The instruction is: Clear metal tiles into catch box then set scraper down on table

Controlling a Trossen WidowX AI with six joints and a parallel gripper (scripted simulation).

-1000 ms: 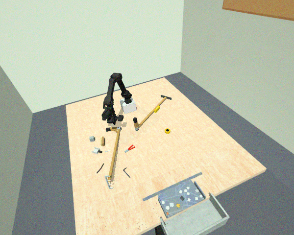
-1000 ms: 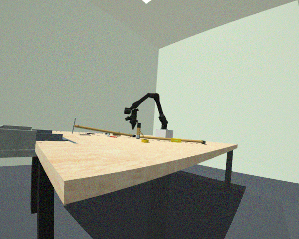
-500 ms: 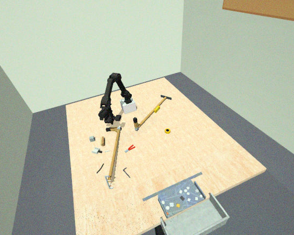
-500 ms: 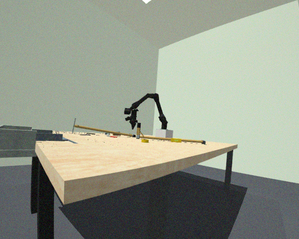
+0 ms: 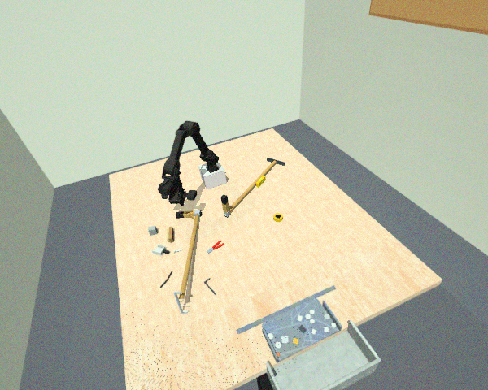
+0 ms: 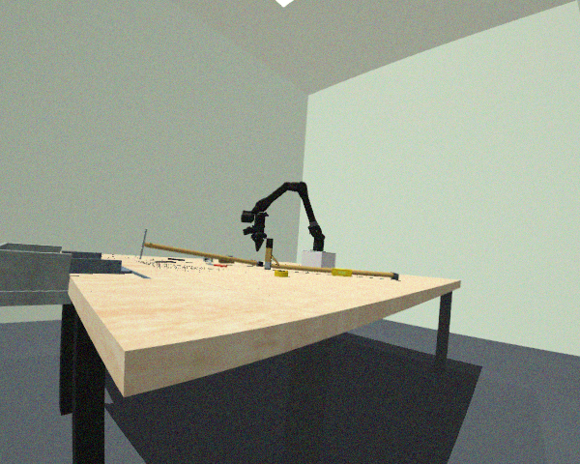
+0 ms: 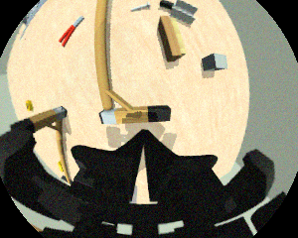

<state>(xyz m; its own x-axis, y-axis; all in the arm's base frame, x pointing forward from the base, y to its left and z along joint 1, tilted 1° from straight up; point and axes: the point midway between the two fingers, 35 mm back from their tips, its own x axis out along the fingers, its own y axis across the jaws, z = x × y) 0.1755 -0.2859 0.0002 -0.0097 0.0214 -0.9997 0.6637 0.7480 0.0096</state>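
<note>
My gripper tip is now 3 cm short of the long scraper, 45 cm to the right of it and 1 cm above it. Also, from my gripper tip: yellow spirit level (3 cm ahead, 52 cm to the left, 5 cm below); long wooden-handled tool (26 cm ahead, 12 cm to the right, 4 cm below); wooden block (10 cm ahead, 13 cm to the right, 6 cm below).
</note>
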